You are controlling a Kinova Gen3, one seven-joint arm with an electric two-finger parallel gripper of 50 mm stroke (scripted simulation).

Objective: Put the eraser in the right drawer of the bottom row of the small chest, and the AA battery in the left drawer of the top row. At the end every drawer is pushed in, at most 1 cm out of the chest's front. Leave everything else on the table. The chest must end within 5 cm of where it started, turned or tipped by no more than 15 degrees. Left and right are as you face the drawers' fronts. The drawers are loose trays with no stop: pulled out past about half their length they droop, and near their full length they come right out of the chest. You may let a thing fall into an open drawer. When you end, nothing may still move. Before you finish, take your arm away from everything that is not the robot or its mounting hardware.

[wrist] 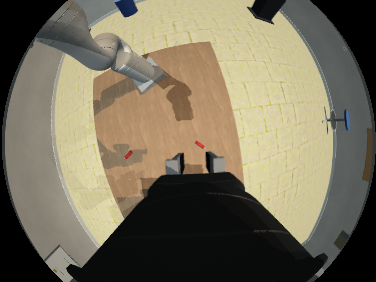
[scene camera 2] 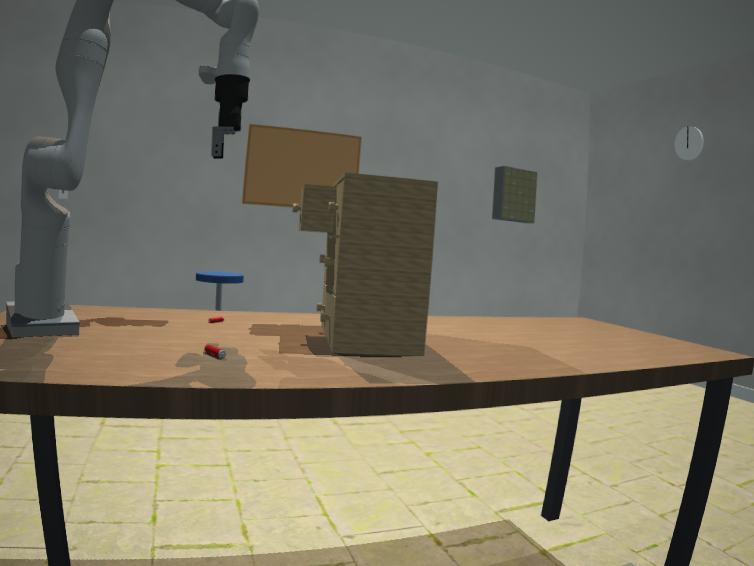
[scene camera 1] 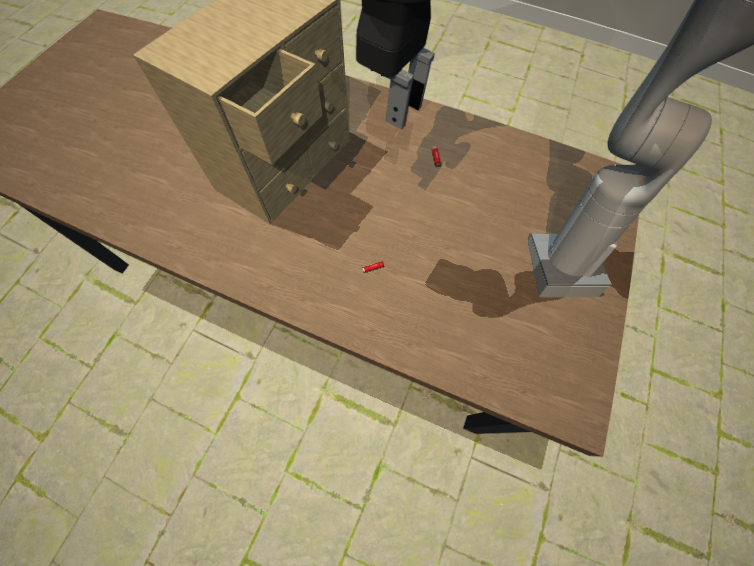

Labels:
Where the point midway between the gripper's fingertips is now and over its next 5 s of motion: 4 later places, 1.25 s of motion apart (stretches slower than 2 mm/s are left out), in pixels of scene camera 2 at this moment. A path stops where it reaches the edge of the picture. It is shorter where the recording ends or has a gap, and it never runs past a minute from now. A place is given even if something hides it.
My gripper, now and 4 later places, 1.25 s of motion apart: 217, 157; 228, 174; 226, 301; 217, 320; 216, 346

